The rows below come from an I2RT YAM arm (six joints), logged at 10 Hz.
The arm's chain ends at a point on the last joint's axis. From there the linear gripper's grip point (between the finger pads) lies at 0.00 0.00 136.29 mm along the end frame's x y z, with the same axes.
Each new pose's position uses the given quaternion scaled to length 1; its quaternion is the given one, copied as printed.
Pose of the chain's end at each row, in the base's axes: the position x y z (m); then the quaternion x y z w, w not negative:
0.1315 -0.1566 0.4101 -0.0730 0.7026 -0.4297 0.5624
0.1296 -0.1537 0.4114 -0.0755 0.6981 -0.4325 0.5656
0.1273 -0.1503 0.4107 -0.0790 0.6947 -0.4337 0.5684
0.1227 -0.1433 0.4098 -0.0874 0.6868 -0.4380 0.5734
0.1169 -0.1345 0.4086 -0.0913 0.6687 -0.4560 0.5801
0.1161 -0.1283 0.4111 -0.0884 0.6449 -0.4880 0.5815
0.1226 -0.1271 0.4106 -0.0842 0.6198 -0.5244 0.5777
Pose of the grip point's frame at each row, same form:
0.2478 -0.2277 0.4104 -0.0730 0.7026 -0.4297 0.5624
0.2461 -0.2244 0.4133 -0.0755 0.6981 -0.4325 0.5656
0.2443 -0.2202 0.4137 -0.0790 0.6947 -0.4337 0.5684
0.2405 -0.2116 0.4154 -0.0874 0.6868 -0.4380 0.5734
0.2340 -0.2032 0.4207 -0.0913 0.6687 -0.4560 0.5801
0.2301 -0.2001 0.4319 -0.0884 0.6449 -0.4880 0.5815
0.2322 -0.2024 0.4402 -0.0842 0.6198 -0.5244 0.5777

